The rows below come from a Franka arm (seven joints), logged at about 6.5 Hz.
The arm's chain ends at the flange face. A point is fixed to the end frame.
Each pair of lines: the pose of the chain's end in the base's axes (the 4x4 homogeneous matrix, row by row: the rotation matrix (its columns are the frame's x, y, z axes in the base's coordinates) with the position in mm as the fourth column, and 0 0 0 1 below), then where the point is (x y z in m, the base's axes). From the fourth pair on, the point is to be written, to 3 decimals.
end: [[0.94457 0.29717 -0.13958 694.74], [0.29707 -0.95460 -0.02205 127.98], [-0.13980 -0.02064 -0.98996 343.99], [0 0 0 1]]
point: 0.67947 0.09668 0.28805
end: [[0.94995 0.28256 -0.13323 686.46], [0.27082 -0.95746 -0.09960 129.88], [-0.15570 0.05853 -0.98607 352.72], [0 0 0 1]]
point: 0.67109 0.09440 0.29936
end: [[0.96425 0.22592 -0.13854 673.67], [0.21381 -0.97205 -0.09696 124.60], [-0.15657 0.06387 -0.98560 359.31], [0 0 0 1]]
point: 0.65626 0.08980 0.30613
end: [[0.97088 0.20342 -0.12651 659.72], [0.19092 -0.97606 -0.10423 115.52], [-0.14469 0.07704 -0.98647 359.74], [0 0 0 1]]
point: 0.642 0.081 0.307
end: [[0.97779 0.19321 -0.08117 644.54], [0.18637 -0.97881 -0.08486 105.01], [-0.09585 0.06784 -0.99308 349.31], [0 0 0 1]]
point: 0.629 0.071 0.295
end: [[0.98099 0.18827 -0.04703 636.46], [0.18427 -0.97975 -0.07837 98.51], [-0.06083 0.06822 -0.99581 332.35], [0 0 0 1]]
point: 0.623 0.065 0.277
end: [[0.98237 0.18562 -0.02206 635.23], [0.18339 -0.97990 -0.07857 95.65], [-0.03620 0.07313 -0.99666 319.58], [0 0 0 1]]
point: 0.623 0.062 0.264
